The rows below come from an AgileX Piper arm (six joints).
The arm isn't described. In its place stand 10 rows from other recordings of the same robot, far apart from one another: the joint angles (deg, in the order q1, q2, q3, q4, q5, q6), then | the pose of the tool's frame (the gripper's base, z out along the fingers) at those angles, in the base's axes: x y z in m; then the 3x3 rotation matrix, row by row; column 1 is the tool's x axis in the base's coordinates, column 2 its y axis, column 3 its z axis.
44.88 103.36 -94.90 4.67 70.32 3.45 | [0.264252 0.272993 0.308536], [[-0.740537 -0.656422 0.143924], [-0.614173 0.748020 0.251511], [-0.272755 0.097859 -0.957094]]
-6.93 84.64 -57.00 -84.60 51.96 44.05 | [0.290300 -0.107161 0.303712], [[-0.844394 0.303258 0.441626], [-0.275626 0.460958 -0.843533], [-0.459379 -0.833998 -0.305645]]
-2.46 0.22 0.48 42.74 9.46 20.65 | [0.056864 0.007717 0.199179], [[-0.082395 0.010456 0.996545], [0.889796 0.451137 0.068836], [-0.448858 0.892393 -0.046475]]
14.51 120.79 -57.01 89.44 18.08 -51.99 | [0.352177 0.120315 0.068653], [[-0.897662 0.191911 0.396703], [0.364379 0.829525 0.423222], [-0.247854 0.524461 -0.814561]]
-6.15 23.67 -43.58 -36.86 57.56 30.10 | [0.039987 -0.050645 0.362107], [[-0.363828 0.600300 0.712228], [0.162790 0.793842 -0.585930], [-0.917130 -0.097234 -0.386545]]
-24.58 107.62 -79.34 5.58 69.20 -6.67 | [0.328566 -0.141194 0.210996], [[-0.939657 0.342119 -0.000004], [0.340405 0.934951 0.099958], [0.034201 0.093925 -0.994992]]
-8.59 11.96 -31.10 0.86 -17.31 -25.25 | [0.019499 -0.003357 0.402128], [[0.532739 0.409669 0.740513], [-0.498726 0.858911 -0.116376], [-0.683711 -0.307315 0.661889]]
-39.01 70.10 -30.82 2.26 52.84 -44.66 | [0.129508 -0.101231 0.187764], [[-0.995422 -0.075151 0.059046], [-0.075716 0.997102 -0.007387], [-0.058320 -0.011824 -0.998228]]
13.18 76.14 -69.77 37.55 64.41 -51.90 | [0.240560 0.107708 0.356404], [[-0.452600 -0.847137 0.278409], [-0.579945 0.516809 0.629740], [-0.677361 0.123558 -0.725201]]
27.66 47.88 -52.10 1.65 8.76 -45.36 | [0.154132 0.081235 0.420961], [[0.328715 -0.333343 0.883645], [-0.608148 0.641132 0.468088], [-0.722567 -0.691254 0.008028]]
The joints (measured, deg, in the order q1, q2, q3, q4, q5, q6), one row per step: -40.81 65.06 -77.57 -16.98 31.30 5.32; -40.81 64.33 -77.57 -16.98 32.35 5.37; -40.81 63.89 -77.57 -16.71 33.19 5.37; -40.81 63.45 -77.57 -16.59 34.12 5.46; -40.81 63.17 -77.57 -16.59 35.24 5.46; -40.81 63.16 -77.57 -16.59 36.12 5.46; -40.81 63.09 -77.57 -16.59 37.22 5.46; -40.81 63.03 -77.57 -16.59 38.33 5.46; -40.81 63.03 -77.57 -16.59 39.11 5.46; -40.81 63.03 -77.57 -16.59 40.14 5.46; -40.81 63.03 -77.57 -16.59 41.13 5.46; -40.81 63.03 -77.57 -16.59 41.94 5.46; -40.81 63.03 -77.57 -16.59 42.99 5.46; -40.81 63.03 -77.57 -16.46 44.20 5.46; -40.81 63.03 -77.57 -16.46 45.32 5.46; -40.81 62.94 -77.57 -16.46 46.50 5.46; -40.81 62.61 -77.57 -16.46 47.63 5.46; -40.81 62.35 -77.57 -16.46 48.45 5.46; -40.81 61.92 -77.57 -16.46 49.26 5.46; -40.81 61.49 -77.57 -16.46 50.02 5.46
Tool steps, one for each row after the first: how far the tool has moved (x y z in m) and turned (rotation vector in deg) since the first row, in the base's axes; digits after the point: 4 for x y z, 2 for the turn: -0.0040 0.0029 0.0014 0.28 0.11 -0.30; -0.0063 0.0048 0.0019 0.77 0.17 -0.45; -0.0088 0.0066 0.0022 1.27 0.31 -0.68; -0.0108 0.0077 0.0016 1.87 0.84 -0.99; -0.0113 0.0078 0.0004 2.47 1.42 -1.23; -0.0123 0.0081 -0.0010 3.19 2.10 -1.53; -0.0133 0.0084 -0.0023 3.93 2.79 -1.84; -0.0138 0.0085 -0.0035 4.47 3.31 -2.05; -0.0144 0.0086 -0.0050 5.18 3.99 -2.33; -0.0151 0.0087 -0.0064 5.87 4.65 -2.61; -0.0157 0.0088 -0.0075 6.43 5.19 -2.83; -0.0164 0.0090 -0.0090 7.16 5.89 -3.12; -0.0172 0.0093 -0.0108 8.09 6.62 -3.40; -0.0180 0.0096 -0.0123 8.87 7.37 -3.70; -0.0193 0.0102 -0.0136 9.64 8.08 -4.02; -0.0216 0.0117 -0.0139 10.21 8.58 -4.33; -0.0234 0.0129 -0.0141 10.62 8.92 -4.54; -0.0259 0.0148 -0.0136 10.92 9.12 -4.76; -0.0284 0.0167 -0.0131 11.18 9.29 -4.95
